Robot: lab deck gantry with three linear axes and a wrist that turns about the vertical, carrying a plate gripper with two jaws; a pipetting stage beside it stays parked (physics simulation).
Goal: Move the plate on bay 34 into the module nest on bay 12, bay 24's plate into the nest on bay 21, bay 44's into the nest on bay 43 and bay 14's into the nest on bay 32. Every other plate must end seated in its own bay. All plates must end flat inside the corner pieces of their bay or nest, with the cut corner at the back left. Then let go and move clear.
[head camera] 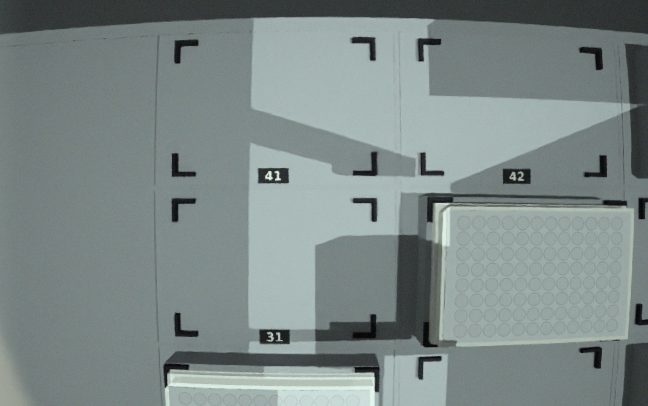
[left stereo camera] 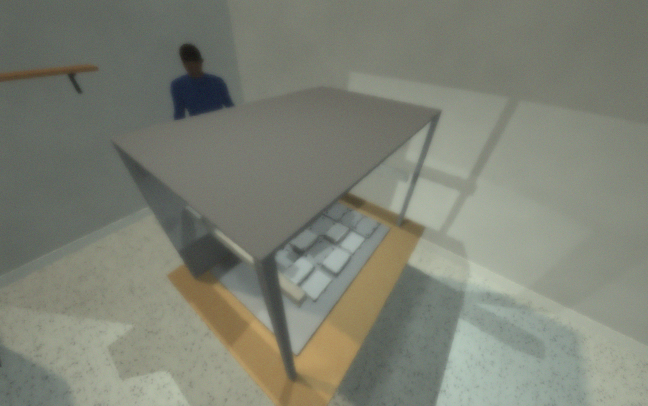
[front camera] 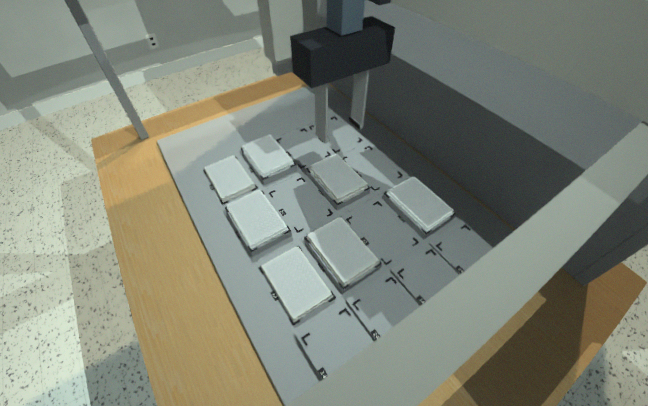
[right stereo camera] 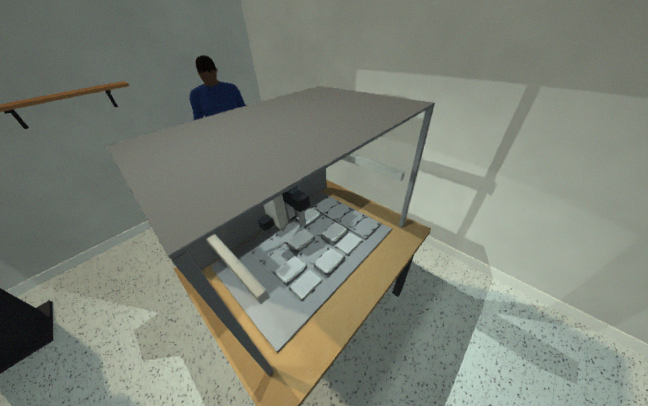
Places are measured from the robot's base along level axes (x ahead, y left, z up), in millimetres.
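Where they show: gripper, between the fingertips: [front camera: 339, 131] [right stereo camera: 297, 222]; robot's base, origin of its link: [left stereo camera: 315, 301] [front camera: 204, 171] [right stereo camera: 302, 300].
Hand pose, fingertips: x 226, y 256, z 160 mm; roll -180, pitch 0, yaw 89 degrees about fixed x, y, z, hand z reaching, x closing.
Observation:
Things, the pixels of their centre, and the offset from my fingertips. "spot": a spot on its surface instead. Level surfaces: height alone.
- bay 32, a spot on its surface: [head camera: 535, 277] [front camera: 336, 173] [right stereo camera: 300, 239] spot: dy +0, dx -4, dz -127 mm
- bay 21, a spot on its surface: [head camera: 270, 396] spot: dy -69, dx -161, dz -127 mm
- bay 12, a spot on its surface: [front camera: 257, 220] [right stereo camera: 331, 257] spot: dy -216, dx +16, dz -127 mm
- bay 43, a spot on its surface: [front camera: 420, 205] spot: dy +97, dx +177, dz -127 mm
- bay 11, a spot on its surface: [front camera: 230, 178] spot: dy -213, dx -149, dz -146 mm
- bay 13, a spot on its surface: [front camera: 297, 284] spot: dy -215, dx +176, dz -146 mm
- bay 23, a spot on its surface: [front camera: 343, 252] spot: dy -111, dx +177, dz -127 mm
- deck, height of its surface: dz -160 mm
My gripper [front camera: 340, 133] [right stereo camera: 302, 221] is open and empty, raised over the back left of the deck. The plate on bay 32 [front camera: 338, 178] [head camera: 535, 277] [right stereo camera: 300, 240] lies flat inside its corner pieces, cut corner at the back left. Plates on bay 21 [front camera: 267, 156] [head camera: 270, 396], bay 12 [front camera: 257, 220] [right stereo camera: 329, 261] and bay 43 [front camera: 420, 205] lie flat in their nests. Plates on bay 11 [front camera: 230, 178], bay 13 [front camera: 297, 284] and bay 23 [front camera: 343, 252] also lie flat. Bays 14, 24, 34 and 44 hold no plate. Small cut corners are hard to tell in the front view.
A pale beam [front camera: 500, 250] [right stereo camera: 237, 267] crosses above the deck. The hood [left stereo camera: 280, 150] [right stereo camera: 280, 145] covers the deck [left stereo camera: 310, 325] [right stereo camera: 280, 325] on posts. The parked pipetting stage [right stereo camera: 276, 212] stands beside my gripper. A person in blue [left stereo camera: 200, 95] [right stereo camera: 217, 97] is behind.

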